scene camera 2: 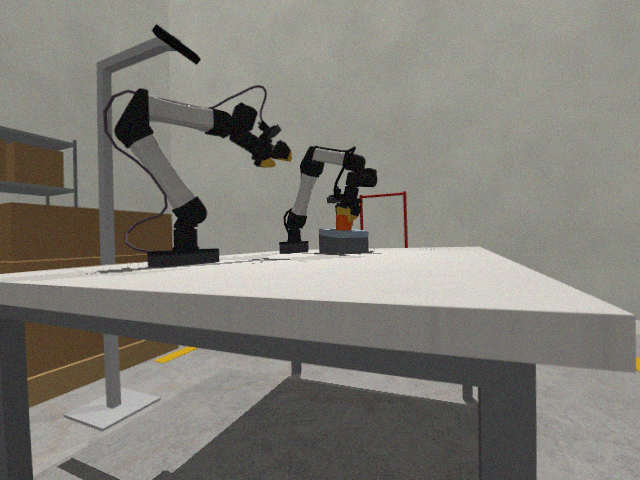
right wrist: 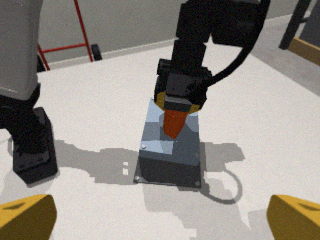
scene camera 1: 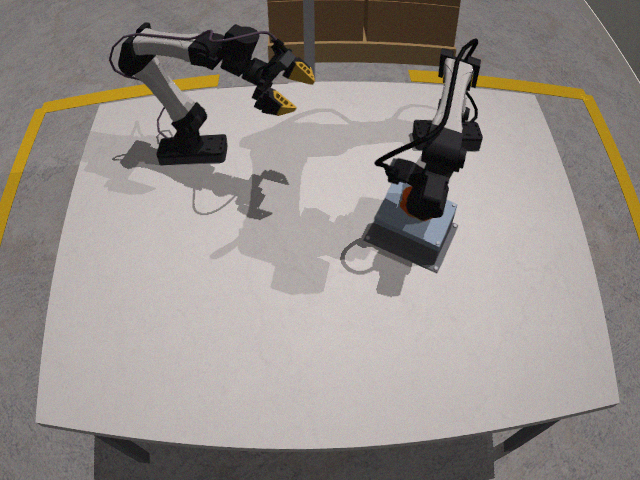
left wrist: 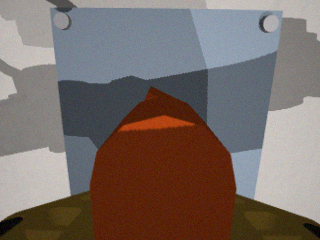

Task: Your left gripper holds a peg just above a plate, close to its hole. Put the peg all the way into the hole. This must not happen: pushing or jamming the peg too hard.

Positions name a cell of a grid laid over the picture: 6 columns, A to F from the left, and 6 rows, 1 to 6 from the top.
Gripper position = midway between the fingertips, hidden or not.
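Note:
Scene camera 1 shows the right gripper (scene camera 1: C2) and a blue-grey plate (scene camera 1: D3). In scene camera 2 the right gripper (scene camera 2: C3) appears again, together with a camera post (scene camera 2: A2) and an arm base (scene camera 2: B4). The left wrist view has the left gripper (left wrist: D5), an orange faceted peg (left wrist: D5) and the plate (left wrist: E2), while the right wrist view takes in the left gripper (right wrist: D3), the right gripper (right wrist: D6) and the plate (right wrist: D4).

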